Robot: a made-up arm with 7 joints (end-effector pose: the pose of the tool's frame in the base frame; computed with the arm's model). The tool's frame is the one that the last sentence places. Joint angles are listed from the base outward.
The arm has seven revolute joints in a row. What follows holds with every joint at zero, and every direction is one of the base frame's.
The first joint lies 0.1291 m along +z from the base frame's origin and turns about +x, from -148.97 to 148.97 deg.
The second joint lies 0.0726 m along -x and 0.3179 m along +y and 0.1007 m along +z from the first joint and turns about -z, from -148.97 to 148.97 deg.
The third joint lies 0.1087 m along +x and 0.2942 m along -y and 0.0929 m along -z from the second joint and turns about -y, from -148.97 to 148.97 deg.
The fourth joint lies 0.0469 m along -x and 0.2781 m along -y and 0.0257 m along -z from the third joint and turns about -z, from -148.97 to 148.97 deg.
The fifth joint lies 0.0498 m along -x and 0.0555 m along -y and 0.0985 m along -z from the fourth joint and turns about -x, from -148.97 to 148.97 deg.
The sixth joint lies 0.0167 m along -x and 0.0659 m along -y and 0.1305 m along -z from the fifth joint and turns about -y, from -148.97 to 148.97 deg.
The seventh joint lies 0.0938 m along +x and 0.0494 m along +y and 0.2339 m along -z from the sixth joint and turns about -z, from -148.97 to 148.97 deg.
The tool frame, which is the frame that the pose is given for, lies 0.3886 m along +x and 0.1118 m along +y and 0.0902 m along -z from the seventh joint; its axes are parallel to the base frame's.
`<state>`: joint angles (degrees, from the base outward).
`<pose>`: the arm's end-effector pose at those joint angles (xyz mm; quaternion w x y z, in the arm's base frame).
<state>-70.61 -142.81 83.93 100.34 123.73 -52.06 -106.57</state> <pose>-273.2 -192.0 -574.5 0.1872 -0.2046 0.9155 0.2915</pose>
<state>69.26 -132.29 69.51 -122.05 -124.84 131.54 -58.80</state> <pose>24.7 -76.5 845.4 0.5462 -0.4477 0.3560 -0.6120</pose>
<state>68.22 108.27 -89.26 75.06 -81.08 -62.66 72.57</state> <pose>-175.5 609.5 772.2 0.7693 -0.1141 -0.5798 0.2427</pose>
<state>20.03 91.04 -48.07 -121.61 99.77 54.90 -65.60</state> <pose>-235.0 607.4 -28.1 0.5118 -0.5482 -0.4354 0.4979</pose>
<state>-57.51 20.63 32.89 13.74 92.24 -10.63 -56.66</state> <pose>-206.3 -827.5 602.5 0.4170 -0.8279 0.2603 -0.2701</pose>
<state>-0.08 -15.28 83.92 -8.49 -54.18 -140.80 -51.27</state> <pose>-38.5 -149.9 -378.4 0.4225 -0.0828 0.5031 0.7494</pose>
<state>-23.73 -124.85 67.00 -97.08 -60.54 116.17 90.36</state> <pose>-98.5 1019.5 -113.6 0.2861 0.3298 0.8169 0.3768</pose>
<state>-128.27 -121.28 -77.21 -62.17 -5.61 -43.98 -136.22</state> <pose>861.0 -107.5 -530.1 0.0167 -0.6866 -0.3248 0.6502</pose>
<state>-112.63 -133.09 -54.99 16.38 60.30 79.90 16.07</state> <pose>47.2 -566.6 -596.4 0.0765 -0.0613 0.6033 0.7915</pose>
